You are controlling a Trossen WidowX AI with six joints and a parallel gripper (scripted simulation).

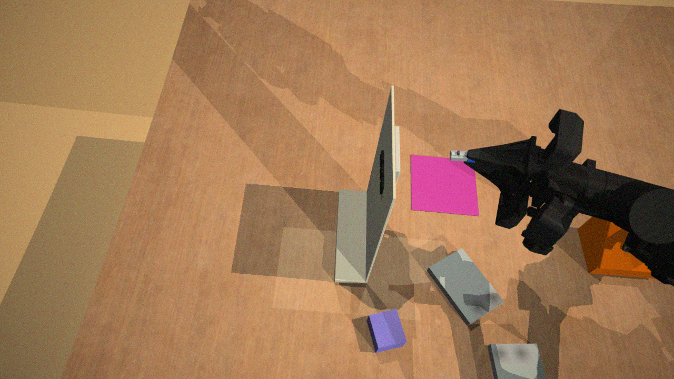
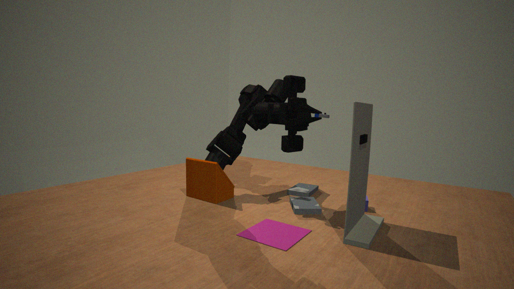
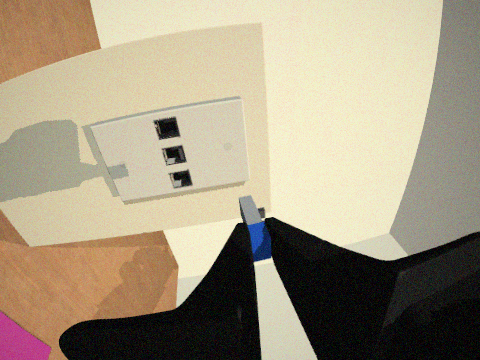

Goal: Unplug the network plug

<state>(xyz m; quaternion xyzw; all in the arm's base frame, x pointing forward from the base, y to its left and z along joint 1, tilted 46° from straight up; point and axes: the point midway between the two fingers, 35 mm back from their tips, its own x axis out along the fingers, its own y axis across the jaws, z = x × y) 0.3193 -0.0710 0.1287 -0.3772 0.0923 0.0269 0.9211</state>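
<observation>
Now: gripper tip 25 cm above the magenta marked square, 12 cm to the left of it and 3 cm past it. From my gripper tip the other things lie so: network plug (right at my gripper tip); then grey panel (13 cm below, 10 cm ahead, 1 cm to the left).
</observation>
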